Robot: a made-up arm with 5 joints.
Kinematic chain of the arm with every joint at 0, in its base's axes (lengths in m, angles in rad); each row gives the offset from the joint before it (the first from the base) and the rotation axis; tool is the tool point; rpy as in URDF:
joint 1: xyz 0.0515 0 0.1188 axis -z
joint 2: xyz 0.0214 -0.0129 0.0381 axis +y
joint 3: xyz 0.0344 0 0.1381 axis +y
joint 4: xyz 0.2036 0 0.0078 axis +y
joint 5: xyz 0.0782 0.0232 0 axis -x
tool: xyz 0 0 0 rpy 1.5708 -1.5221 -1.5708
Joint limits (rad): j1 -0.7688..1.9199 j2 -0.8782..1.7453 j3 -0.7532..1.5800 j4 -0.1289..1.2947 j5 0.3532..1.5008
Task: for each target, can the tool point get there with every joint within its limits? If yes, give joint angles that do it. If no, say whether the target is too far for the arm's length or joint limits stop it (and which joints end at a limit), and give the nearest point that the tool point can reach.
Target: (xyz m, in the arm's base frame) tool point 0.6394 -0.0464 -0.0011
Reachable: no: too far | nearest point 0.4685 -0.0329 0.0466 | short by 0.178 m
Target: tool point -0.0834 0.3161 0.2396
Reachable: no: joint limits stop it (at a limit: joint 2, joint 3) | nearest point 0.0029 0.1138 0.1563 | short by 0.235 m
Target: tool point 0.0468 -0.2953 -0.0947
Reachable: yes | joints 1.6217 1.3592 -0.3158 0.2376 0.8204
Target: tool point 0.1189 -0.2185 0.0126
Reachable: yes | joints 1.3167 0.5069 0.5202 0.5706 0.7608
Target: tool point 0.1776 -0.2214 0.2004
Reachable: yes | joints 1.0936 -0.3691 0.5965 0.6362 1.2296
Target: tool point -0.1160 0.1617 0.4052
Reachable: no: joint limits stop it (at a limit: joint 2, joint 3, joint 4) | nearest point -0.0192 0.0683 0.5511 | short by 0.198 m
